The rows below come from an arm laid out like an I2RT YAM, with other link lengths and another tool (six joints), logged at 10 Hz.
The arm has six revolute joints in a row. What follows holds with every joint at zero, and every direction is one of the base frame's. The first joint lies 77.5 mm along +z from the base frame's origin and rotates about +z. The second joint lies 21.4 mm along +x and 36.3 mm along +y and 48.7 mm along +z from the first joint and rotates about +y. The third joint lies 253.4 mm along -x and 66 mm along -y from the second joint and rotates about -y. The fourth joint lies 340.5 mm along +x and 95.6 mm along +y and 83.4 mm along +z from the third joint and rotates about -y. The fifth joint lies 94 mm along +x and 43.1 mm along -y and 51.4 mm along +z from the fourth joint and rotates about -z. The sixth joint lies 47.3 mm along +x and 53.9 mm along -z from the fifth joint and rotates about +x. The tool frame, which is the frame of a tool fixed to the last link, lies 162 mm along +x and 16 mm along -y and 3 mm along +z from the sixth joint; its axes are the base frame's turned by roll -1.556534, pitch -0.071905 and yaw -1.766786 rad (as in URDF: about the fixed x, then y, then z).
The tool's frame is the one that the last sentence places.
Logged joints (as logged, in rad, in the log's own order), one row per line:
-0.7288, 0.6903, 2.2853, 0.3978, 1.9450, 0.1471
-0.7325, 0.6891, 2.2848, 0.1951, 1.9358, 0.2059
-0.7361, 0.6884, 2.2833, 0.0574, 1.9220, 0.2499
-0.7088, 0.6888, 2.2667, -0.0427, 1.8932, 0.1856
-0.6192, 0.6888, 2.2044, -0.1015, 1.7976, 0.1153
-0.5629, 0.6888, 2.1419, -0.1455, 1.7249, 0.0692
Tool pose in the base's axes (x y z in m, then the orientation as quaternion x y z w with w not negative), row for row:
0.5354, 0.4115, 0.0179, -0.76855, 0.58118, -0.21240, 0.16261
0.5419, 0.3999, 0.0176, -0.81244, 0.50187, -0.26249, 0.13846
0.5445, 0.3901, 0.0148, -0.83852, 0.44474, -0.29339, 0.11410
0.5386, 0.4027, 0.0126, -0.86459, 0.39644, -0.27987, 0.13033
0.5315, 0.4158, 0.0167, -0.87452, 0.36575, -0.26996, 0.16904
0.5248, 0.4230, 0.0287, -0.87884, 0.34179, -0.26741, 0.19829
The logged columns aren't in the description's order. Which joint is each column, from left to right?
Columns, left to right: joint 4, joint 1, joint 2, joint 6, joint 3, joint 5.
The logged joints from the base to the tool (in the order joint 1, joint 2, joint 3, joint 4, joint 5, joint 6), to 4 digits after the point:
0.6903, 2.2853, 1.9450, -0.7288, 0.1471, 0.3978
0.6891, 2.2848, 1.9358, -0.7325, 0.2059, 0.1951
0.6884, 2.2833, 1.9220, -0.7361, 0.2499, 0.0574
0.6888, 2.2667, 1.8932, -0.7088, 0.1856, -0.0427
0.6888, 2.2044, 1.7976, -0.6192, 0.1153, -0.1015
0.6888, 2.1419, 1.7249, -0.5629, 0.0692, -0.1455

